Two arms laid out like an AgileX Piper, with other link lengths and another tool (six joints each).
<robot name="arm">
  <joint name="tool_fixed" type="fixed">
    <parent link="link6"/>
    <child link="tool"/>
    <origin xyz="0.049 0.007 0.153" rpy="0 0.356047 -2.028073"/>
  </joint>
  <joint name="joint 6" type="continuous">
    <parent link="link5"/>
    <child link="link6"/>
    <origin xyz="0 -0.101 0" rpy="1.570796 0 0"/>
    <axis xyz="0 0 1"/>
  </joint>
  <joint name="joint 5" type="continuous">
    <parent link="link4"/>
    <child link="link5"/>
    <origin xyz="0 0 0" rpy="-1.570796 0 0"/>
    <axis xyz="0 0 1"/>
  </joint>
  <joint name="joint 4" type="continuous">
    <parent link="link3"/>
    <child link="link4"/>
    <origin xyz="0.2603 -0.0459 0" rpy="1.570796 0 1.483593"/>
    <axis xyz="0 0 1"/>
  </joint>
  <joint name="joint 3" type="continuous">
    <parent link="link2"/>
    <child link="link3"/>
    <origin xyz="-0.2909 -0.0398 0" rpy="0 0 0"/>
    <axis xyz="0 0 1"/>
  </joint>
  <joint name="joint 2" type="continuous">
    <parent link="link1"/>
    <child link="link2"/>
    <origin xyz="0 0 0" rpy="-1.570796 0 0"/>
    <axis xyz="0 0 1"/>
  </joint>
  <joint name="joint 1" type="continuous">
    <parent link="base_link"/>
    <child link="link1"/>
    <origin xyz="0 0 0.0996" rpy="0 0 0"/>
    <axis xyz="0 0 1"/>
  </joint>
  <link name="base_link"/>
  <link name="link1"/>
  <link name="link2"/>
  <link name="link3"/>
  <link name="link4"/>
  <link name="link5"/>
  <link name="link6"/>
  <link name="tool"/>
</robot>
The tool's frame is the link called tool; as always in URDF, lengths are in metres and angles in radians. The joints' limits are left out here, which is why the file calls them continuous.
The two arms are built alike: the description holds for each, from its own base.
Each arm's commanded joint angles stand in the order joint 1, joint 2, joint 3, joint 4, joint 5, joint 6.
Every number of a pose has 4 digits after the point. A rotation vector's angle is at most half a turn.
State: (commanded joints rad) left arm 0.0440 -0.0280 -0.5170 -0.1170 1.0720 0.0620; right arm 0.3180 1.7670 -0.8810 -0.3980 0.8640 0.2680
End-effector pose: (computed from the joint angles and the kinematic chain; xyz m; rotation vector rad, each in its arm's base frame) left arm 0.1165 -0.0137 0.1538 -1.7428 1.3998 -1.6731; right arm 0.2439 0.0086 -0.0374 2.4792 -0.9846 0.6700
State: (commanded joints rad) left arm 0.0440 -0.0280 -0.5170 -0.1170 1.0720 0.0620; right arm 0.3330 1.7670 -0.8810 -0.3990 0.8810 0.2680
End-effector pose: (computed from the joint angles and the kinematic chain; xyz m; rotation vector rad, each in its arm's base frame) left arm 0.1165 -0.0137 0.1538 -1.7428 1.3998 -1.6731; right arm 0.2403 0.0099 -0.0360 2.4789 -0.9610 0.6598
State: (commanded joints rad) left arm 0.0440 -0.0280 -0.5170 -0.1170 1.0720 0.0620; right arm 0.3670 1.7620 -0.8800 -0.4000 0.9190 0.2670
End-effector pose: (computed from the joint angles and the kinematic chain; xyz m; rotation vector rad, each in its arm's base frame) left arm 0.1165 -0.0137 0.1538 -1.7428 1.3998 -1.6731; right arm 0.2324 0.0130 -0.0318 2.4787 -0.9100 0.6415
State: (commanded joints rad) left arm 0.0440 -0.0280 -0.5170 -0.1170 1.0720 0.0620; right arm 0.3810 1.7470 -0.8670 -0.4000 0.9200 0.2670
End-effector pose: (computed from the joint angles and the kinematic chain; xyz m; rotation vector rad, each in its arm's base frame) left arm 0.1165 -0.0137 0.1538 -1.7428 1.3998 -1.6731; right arm 0.2288 0.0149 -0.0300 2.4870 -0.8942 0.6475
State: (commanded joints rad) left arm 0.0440 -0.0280 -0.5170 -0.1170 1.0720 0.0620; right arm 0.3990 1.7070 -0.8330 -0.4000 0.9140 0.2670
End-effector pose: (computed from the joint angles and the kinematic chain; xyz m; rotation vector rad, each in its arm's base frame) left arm 0.1165 -0.0137 0.1538 -1.7428 1.3998 -1.6731; right arm 0.2216 0.0164 -0.0264 2.5028 -0.8776 0.6653
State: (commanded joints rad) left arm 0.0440 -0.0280 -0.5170 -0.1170 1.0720 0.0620; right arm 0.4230 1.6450 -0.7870 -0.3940 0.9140 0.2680
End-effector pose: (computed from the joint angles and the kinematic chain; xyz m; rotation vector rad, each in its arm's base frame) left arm 0.1165 -0.0137 0.1538 -1.7428 1.3998 -1.6731; right arm 0.2102 0.0182 -0.0202 2.5215 -0.8653 0.6859
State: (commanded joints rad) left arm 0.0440 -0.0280 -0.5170 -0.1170 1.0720 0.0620; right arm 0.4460 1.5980 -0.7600 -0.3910 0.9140 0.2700
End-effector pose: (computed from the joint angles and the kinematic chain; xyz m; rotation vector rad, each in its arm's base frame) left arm 0.1165 -0.0137 0.1538 -1.7428 1.3998 -1.6731; right arm 0.2044 0.0213 -0.0150 2.5398 -0.8542 0.7127
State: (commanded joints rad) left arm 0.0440 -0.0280 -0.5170 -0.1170 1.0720 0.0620; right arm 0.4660 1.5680 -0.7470 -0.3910 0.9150 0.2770
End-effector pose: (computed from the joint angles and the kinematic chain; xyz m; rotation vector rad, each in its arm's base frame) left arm 0.1165 -0.0137 0.1538 -1.7428 1.3998 -1.6731; right arm 0.2019 0.0248 -0.0112 2.5517 -0.8480 0.7370
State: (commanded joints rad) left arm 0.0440 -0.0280 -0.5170 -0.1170 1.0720 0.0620; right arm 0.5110 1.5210 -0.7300 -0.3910 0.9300 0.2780
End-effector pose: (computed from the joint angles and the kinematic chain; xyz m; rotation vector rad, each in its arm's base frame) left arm 0.1165 -0.0137 0.1538 -1.7428 1.3998 -1.6731; right arm 0.1962 0.0306 -0.0039 2.5766 -0.8070 0.7697
